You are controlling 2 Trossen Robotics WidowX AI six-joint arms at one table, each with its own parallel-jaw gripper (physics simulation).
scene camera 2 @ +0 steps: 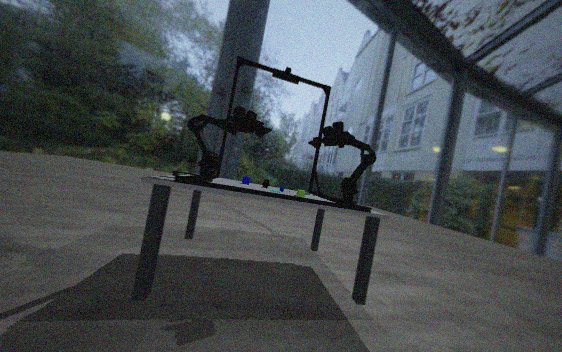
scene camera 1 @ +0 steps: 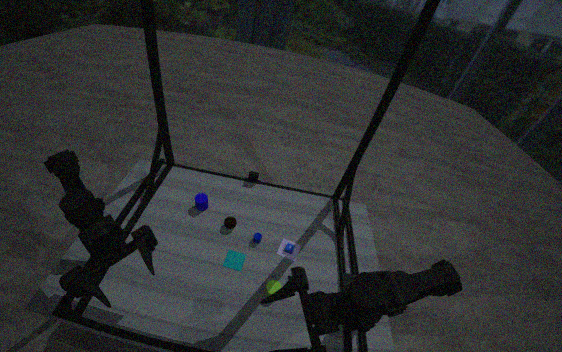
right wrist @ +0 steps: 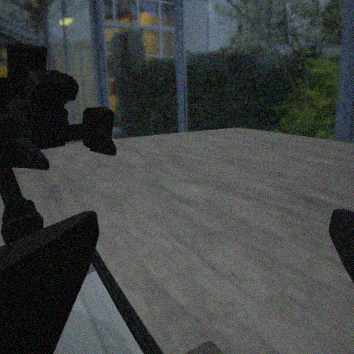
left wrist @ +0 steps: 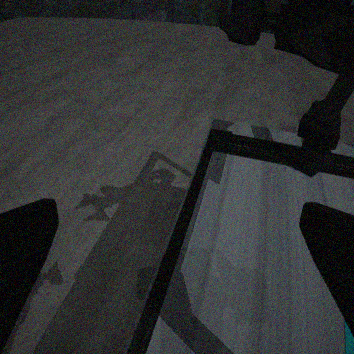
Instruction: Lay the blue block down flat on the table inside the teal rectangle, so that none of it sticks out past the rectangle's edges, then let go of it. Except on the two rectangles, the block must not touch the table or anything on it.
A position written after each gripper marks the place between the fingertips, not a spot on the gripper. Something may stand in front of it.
The left gripper (scene camera 1: 264, 326) is open, holding nothing. The right gripper (scene camera 1: 132, 290) is open and holds nothing.
